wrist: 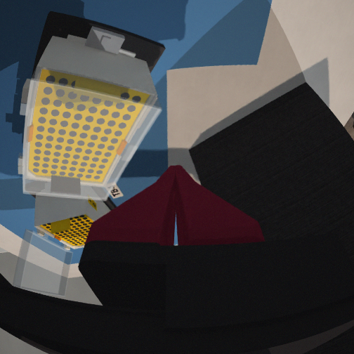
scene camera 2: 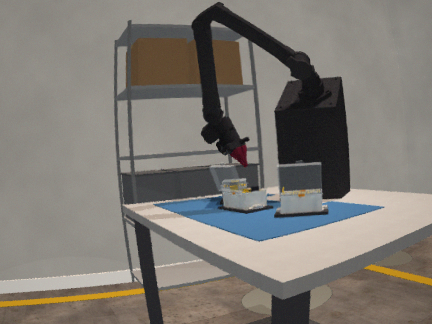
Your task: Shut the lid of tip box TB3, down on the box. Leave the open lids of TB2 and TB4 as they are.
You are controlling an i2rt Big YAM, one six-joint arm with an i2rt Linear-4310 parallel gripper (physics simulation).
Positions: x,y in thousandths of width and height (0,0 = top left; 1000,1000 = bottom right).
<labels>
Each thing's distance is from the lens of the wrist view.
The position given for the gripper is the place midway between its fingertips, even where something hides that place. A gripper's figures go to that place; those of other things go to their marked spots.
gripper (wrist: 496,493): 0.13 m
yellow tip rack (wrist: 210,651): 0.36 m
clear lid (wrist: 120,753): 0.39 m
</labels>
